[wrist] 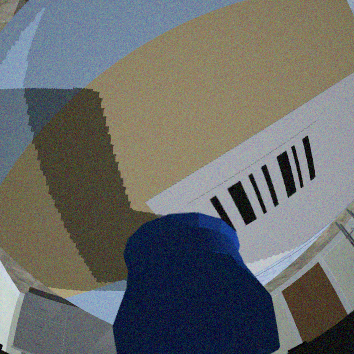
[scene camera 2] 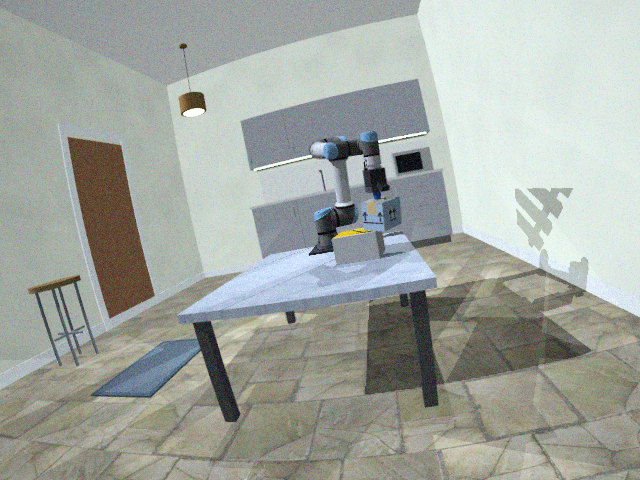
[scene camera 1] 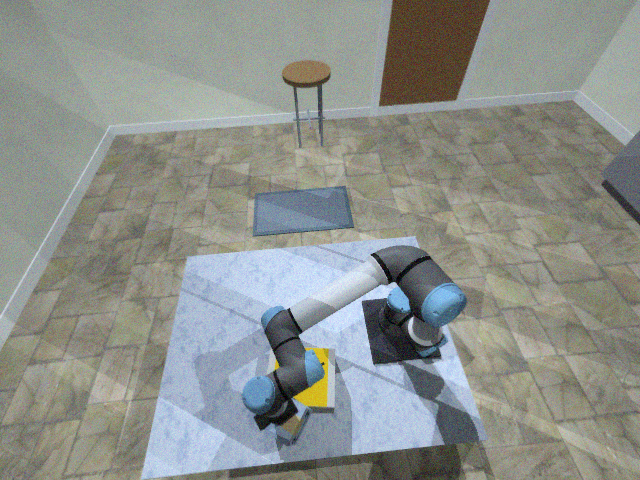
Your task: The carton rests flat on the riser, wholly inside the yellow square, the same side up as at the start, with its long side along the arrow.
My suction cup (wrist: 186, 279) carries a carton (scene camera 2: 382, 214), clear of everything else. A riser (scene camera 1: 320, 397) rests on the table.
The carton shows as well in the wrist view (wrist: 119, 119) and in scene camera 1 (scene camera 1: 289, 433). The riser also shows in scene camera 2 (scene camera 2: 356, 245). The wrist view does not show the riser, which is hidden by the carton.
